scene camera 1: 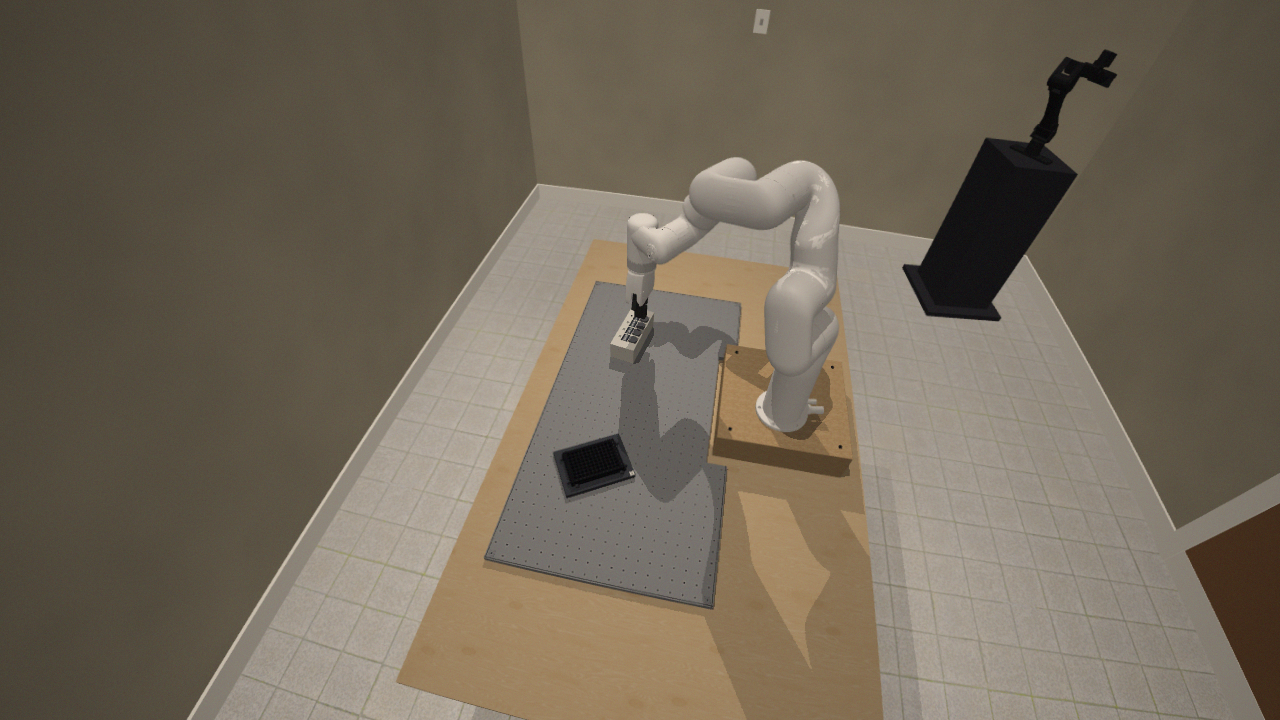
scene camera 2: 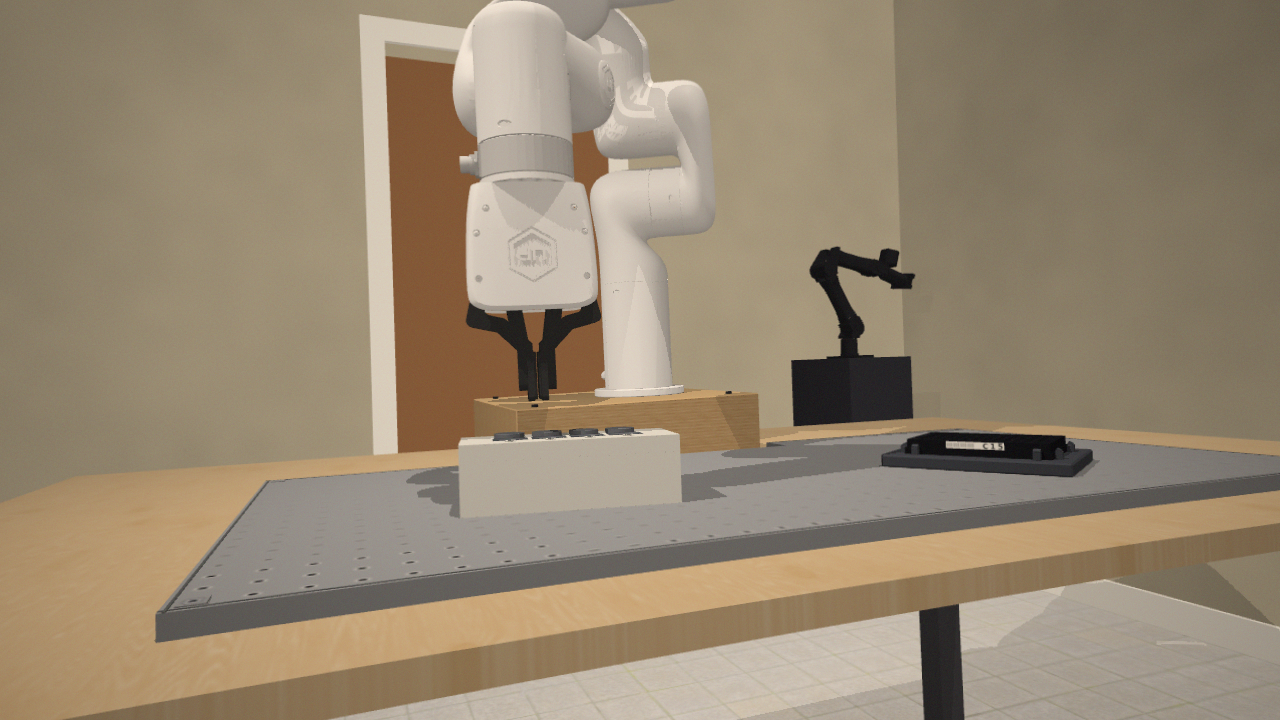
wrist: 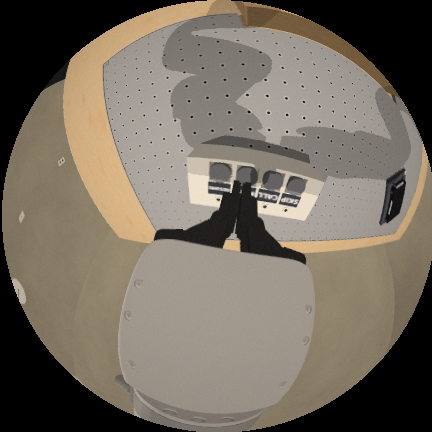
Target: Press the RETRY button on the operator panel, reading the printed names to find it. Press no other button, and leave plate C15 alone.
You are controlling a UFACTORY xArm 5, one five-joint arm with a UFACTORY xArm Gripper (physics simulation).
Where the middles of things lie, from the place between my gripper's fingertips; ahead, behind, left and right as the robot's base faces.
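Labels:
There is the cream operator panel (scene camera 2: 508, 476), and my hand gives me its place: the panel is 20 mm to the left of my hand and 20 mm ahead of it, and it sits 50 mm below it.

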